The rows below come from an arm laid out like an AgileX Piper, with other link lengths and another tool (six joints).
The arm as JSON. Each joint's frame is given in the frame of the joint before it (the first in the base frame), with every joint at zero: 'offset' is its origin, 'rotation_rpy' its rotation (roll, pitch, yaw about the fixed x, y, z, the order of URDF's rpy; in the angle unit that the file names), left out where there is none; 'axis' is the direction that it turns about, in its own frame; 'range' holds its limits. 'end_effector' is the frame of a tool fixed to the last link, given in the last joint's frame.
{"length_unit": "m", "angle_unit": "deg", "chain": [
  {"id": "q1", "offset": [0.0, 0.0, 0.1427], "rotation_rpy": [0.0, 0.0, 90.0], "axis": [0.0, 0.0, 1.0], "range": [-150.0, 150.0]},
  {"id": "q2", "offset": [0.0, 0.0, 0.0], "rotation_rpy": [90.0, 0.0, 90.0], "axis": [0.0, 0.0, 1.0], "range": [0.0, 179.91]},
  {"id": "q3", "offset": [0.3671, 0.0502, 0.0], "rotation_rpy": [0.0, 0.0, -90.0], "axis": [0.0, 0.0, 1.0], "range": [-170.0, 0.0]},
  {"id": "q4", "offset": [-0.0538, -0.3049, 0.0], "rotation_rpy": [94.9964, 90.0, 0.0], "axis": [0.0, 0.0, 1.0], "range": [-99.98, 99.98]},
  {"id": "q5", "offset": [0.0, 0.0, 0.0], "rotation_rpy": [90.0, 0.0, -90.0], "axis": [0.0, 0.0, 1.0], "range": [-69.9, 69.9]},
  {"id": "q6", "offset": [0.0, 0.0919, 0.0], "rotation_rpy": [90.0, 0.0, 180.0], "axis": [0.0, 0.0, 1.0], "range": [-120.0, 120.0]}
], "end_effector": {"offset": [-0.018, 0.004, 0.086], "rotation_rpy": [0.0, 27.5, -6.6]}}
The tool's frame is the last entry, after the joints.
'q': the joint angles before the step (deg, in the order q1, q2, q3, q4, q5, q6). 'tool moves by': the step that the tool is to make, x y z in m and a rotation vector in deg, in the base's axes. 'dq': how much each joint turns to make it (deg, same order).
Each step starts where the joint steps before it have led.
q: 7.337, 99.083, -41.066, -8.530, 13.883, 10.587
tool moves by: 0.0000, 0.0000, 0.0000, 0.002, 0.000, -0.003
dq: 0.000, 0.000, 0.000, 0.003, 0.000, 0.001
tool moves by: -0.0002, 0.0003, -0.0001, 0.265, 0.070, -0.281
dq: 0.001, -0.002, 0.011, 0.593, 0.019, -0.210
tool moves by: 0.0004, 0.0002, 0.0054, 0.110, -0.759, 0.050
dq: 0.007, -0.767, -0.007, 0.120, 0.002, -0.152
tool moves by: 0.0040, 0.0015, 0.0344, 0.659, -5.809, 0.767
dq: -0.016, -4.567, -0.007, 0.467, -1.318, -1.153
